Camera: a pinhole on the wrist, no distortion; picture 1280 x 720 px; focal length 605.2 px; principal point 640.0 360.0 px. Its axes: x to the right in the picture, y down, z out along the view. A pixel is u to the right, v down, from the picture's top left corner.
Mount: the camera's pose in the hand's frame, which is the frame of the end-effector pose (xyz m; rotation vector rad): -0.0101 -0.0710 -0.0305 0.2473 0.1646 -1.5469
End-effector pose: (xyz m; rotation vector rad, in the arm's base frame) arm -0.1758 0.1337 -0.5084 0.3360 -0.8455 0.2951
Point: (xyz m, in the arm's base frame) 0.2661 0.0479 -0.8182
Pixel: behind the camera
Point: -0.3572 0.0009 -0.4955
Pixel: 407.4 72.6
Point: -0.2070 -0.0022 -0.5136
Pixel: 707.6 226.9
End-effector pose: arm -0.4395 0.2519 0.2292 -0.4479 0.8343 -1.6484
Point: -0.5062 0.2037 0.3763
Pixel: 919.1 666.2
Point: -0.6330 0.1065 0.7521
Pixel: 1179.7 571.6
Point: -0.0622 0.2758 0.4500
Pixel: 200.1 176.7
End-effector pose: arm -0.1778 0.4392 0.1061 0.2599 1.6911 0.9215
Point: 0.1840 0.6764 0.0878
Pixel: 303.0 460.6
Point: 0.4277 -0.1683 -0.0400
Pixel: outside the picture
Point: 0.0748 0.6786 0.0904
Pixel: 174.6 556.7
